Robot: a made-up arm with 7 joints. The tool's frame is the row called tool.
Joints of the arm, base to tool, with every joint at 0 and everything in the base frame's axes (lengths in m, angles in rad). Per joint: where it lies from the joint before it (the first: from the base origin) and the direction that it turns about. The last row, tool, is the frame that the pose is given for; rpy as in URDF.
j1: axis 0 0.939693 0.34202 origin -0.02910 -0.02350 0.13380
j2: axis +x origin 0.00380 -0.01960 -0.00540
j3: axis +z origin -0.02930 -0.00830 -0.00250
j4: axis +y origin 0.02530 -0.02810 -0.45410
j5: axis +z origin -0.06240 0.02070 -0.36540
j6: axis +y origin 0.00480 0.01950 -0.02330
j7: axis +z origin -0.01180 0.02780 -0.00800
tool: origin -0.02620 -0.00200 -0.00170 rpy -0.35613 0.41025 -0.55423
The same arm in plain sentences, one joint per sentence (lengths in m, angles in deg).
The arm has seven revolute joints in a row. What follows holds with every joint at zero, and every direction is one of the base frame's.
Joint 1 is mounted 0.0291 m along -x and 0.0235 m along -y and 0.1338 m along +z from the base frame's origin and turns about the direction (0, 0.9397, 0.342).
Joint 2 is mounted 0.0038 m along +x and 0.0196 m along -y and 0.0054 m along -z from joint 1 and turns about +x.
Joint 3 is mounted 0.0293 m along -x and 0.0083 m along -y and 0.0025 m along -z from joint 2 and turns about +z.
Joint 4 is mounted 0.0253 m along +x and 0.0281 m along -y and 0.4541 m along -z from joint 3 and turns about +y.
Joint 5 is mounted 0.0624 m along -x and 0.0207 m along +y and 0.3654 m along -z from joint 4 and turns about +z.
Joint 6 is mounted 0.0048 m along +x and 0.0195 m along +y and 0.0233 m along -z from joint 5 and turns about +y.
Joint 7 is mounted 0.0118 m along -x and 0.0278 m along +y and 0.008 m along -z from joint 6 and turns about +z.
The tool frame, which is the frame that the pose is given for, is mounted 0.0262 m along -x and 0.002 m along -y and 0.0017 m along -z from joint 7; its axes are the base frame's turned by roll -20.4, pitch 23.51 and yaw -31.76 deg (as in URDF: about the fixed x, then y, then z).

